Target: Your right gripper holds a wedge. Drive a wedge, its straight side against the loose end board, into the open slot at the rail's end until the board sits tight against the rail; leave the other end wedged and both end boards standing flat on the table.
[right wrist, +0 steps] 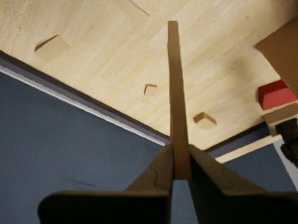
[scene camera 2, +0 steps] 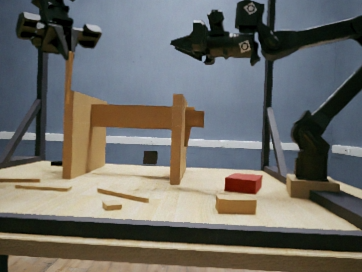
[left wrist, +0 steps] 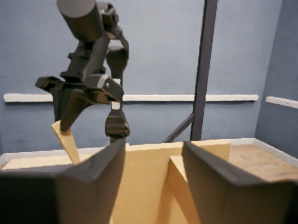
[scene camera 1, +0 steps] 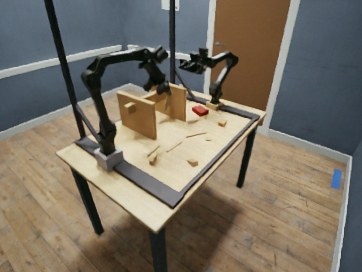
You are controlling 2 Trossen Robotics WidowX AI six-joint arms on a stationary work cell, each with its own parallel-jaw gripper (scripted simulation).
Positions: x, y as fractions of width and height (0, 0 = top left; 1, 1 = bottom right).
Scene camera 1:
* end board: 0.49, 0.40
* end board: 0.40, 0.45
